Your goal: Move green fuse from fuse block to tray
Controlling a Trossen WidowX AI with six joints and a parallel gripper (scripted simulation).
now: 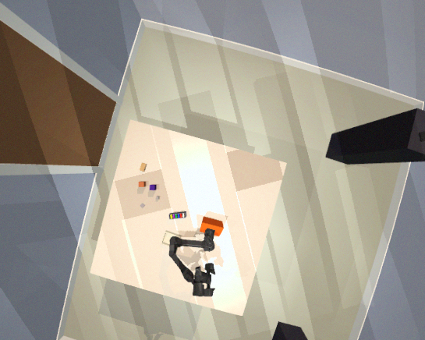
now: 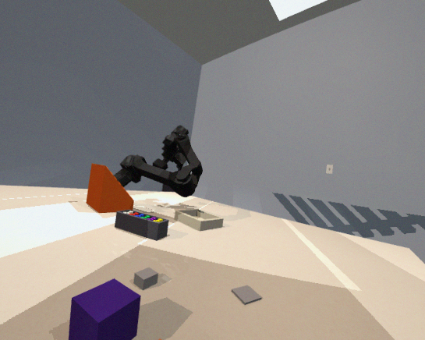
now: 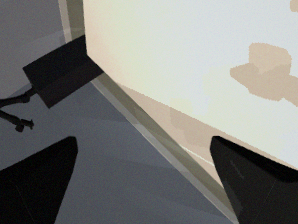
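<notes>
Now: the green fuse 400 mm ahead of my gripper tip, 310 mm to the right of it and 160 mm below it. From my gripper tip the other things lie so: blue fuse (390 mm ahead, 320 mm to the right, 160 mm below); then grey tray (390 mm ahead, 180 mm below, 110 mm to the right); then purple fuse (420 mm ahead, 300 mm to the right, 160 mm below).
</notes>
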